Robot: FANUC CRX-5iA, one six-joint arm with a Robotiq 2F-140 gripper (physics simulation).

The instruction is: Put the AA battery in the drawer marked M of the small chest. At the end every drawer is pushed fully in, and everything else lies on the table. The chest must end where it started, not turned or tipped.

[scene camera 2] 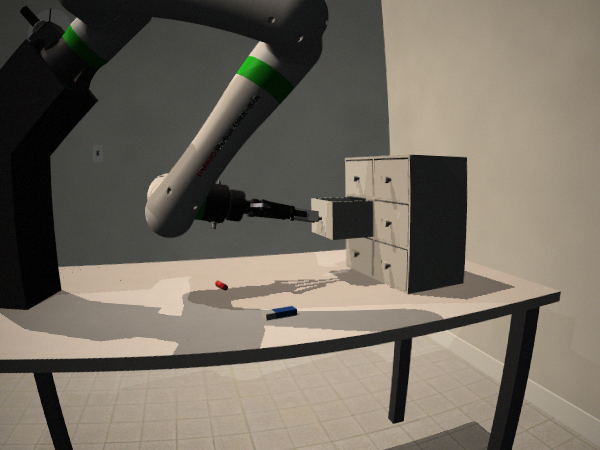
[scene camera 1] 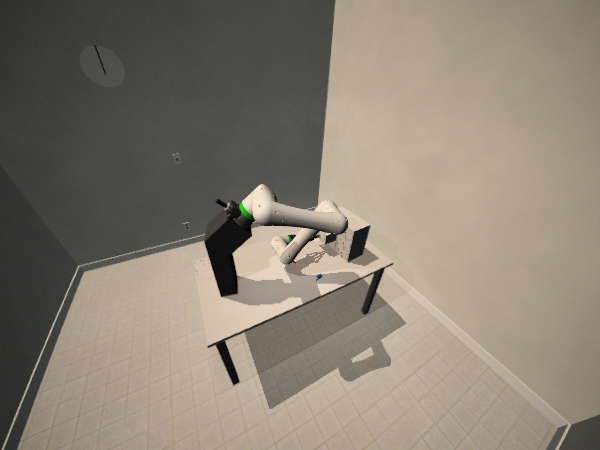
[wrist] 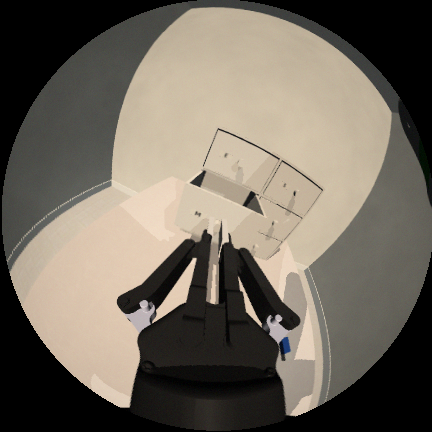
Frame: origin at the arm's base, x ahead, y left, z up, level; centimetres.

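Where they show: gripper, between the fingertips: (scene camera 2: 316, 217) (scene camera 1: 318, 235) (wrist: 216, 224); arm's base, origin of its link: (scene camera 2: 63, 71) (scene camera 1: 240, 219).
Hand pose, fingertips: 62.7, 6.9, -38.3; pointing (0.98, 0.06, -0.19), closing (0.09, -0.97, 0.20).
Each offset is from my fingertips to the top centre of the thing, as dx, dy, dz. Level surfaces: height alone.
The small chest {+21.4, -7.5, +15.5} (scene camera 1: 359, 242) (scene camera 2: 436, 225) (wrist: 300, 196) stands upright at the table's far right. Its drawer marked M {+9.0, +0.2, +4.3} (scene camera 2: 322, 218) (wrist: 187, 214), in the middle row of the left column, is pulled well out, and the part of its inside that shows in the wrist view looks empty. The other drawers look closed. My gripper (scene camera 2: 316, 217) (wrist: 216, 224) is shut on the knob of drawer M, which the fingertips mostly hide. A small red cylinder with a dark end {-25.7, -3.2, -14.3} (scene camera 2: 221, 285), which looks like the AA battery, lies on the table in front of the chest.
A blue and black block {-17.0, -26.8, -14.4} (scene camera 1: 319, 276) (scene camera 2: 282, 313) (wrist: 285, 346) lies on the table {dz -15.7} (scene camera 1: 225, 320) (scene camera 2: 125, 352) near its front edge. The arm's black pedestal (scene camera 1: 221, 255) (scene camera 2: 32, 215) stands at the left. The arm reaches over the table towards the chest.
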